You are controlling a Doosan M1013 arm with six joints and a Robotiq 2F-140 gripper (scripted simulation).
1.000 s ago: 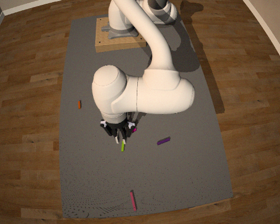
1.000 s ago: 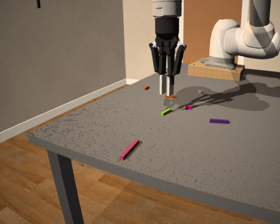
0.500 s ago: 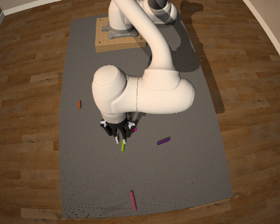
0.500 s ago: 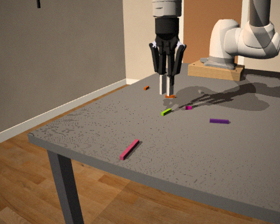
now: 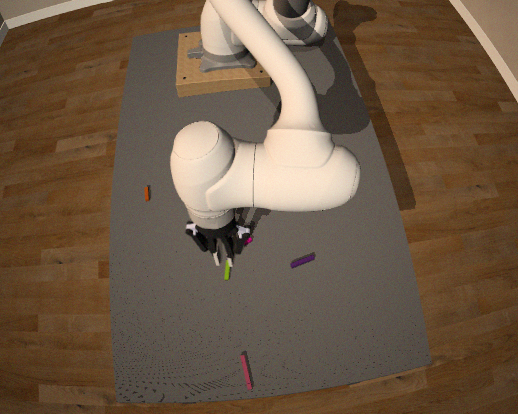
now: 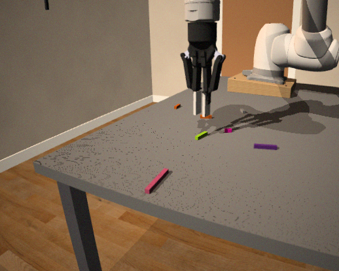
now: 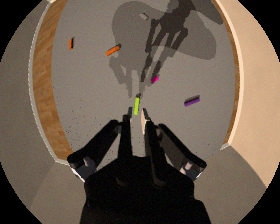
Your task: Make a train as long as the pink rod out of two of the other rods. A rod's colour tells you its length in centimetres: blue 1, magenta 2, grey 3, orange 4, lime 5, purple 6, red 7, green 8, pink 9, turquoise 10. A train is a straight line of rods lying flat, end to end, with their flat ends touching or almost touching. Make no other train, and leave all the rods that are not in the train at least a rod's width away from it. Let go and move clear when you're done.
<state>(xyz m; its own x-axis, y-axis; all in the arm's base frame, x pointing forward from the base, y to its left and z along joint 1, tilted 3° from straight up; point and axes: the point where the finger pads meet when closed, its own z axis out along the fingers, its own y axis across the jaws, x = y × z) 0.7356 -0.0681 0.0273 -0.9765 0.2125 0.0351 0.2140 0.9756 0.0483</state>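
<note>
Now: the lime rod 10 cm below my hand. From my hand the other things lie so: purple rod 18 cm to the left, 10 cm below; magenta rod 10 cm below, 7 cm behind, 6 cm to the left; pink rod 27 cm ahead, 10 cm below, 1 cm to the left.
</note>
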